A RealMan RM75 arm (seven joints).
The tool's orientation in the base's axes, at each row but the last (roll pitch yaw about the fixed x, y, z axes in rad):
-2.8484 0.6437 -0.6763
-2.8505 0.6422 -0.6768
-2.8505 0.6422 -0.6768
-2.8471 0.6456 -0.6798
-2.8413 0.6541 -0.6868
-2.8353 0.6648 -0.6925
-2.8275 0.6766 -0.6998
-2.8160 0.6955 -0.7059
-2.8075 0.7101 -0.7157
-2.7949 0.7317 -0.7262
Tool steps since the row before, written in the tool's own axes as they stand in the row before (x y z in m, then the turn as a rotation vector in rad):
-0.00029 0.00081 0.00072 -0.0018 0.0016 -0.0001
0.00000 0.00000 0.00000 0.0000 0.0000 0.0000
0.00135 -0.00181 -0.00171 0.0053 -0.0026 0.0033
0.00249 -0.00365 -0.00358 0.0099 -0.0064 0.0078
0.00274 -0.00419 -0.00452 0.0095 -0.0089 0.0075
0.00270 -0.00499 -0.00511 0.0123 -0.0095 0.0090
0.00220 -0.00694 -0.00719 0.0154 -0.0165 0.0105
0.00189 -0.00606 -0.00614 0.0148 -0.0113 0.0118
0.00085 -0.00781 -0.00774 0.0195 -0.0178 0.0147
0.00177 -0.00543 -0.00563 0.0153 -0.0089 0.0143
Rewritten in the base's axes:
-0.00097 0.00005 -0.00056 -0.0023 -0.0002 0.0008
0.00000 0.00000 0.00000 0.0000 0.0000 0.0000
0.00263 -0.00052 0.00092 0.0043 0.0009 -0.0051
0.00519 -0.00104 0.00208 0.0088 0.0037 -0.0104
0.00599 -0.00146 0.00274 0.0105 0.0053 -0.0094
0.00672 -0.00139 0.00335 0.0123 0.0051 -0.0121
0.00844 -0.00138 0.00563 0.0190 0.0087 -0.0135
0.00734 -0.00129 0.00474 0.0144 0.0068 -0.0153
0.00852 -0.00099 0.00693 0.0214 0.0101 -0.0188
0.00667 -0.00165 0.00413 0.0121 0.0070 -0.0180

